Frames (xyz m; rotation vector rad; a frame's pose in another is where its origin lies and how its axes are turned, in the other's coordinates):
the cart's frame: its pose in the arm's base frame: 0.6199 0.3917 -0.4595 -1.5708 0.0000 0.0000
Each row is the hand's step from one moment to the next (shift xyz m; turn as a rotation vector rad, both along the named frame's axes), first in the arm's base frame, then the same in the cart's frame.
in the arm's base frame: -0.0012 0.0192 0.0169 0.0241 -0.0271 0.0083
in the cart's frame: -0.0012 -0.0169 0.0192 0.0241 -0.0083 -0.0271
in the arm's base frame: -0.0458 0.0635 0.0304 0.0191 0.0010 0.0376
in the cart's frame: -0.0458 -0.0304 0.0635 0.0191 -0.0376 0.0010
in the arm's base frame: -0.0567 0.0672 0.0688 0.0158 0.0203 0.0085
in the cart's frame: -0.0567 -0.0688 0.0672 0.0158 -0.0085 0.0203
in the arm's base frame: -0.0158 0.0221 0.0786 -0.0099 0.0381 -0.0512
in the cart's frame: -0.0158 -0.0786 0.0221 -0.0099 0.0512 0.0381
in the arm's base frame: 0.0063 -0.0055 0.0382 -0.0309 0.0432 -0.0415
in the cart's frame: 0.0063 -0.0382 -0.0055 -0.0309 0.0415 0.0432
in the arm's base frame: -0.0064 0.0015 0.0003 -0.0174 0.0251 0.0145
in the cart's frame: -0.0064 -0.0003 0.0015 -0.0174 -0.0145 0.0251
